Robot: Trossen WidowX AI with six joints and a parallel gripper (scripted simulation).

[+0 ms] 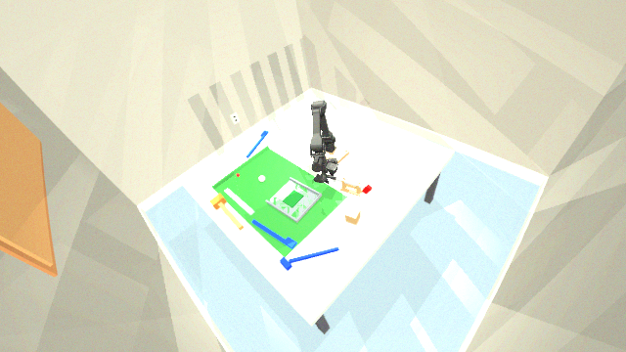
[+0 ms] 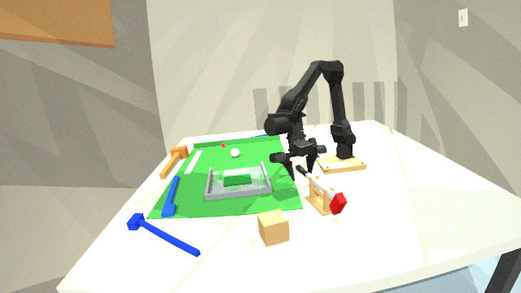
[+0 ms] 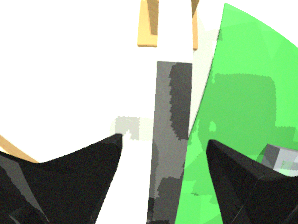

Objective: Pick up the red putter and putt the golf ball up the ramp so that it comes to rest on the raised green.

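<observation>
Right now the wooden stand is 10 mm behind my gripper tip and 130 mm to the left of it. Also, from my gripper tip: blue putter: 460 mm ahead, 150 mm to the left, 20 mm below; wooden cube: 160 mm ahead, 230 mm to the left; white golf ball: 180 mm ahead, 400 mm to the right, 10 mm below.
</observation>
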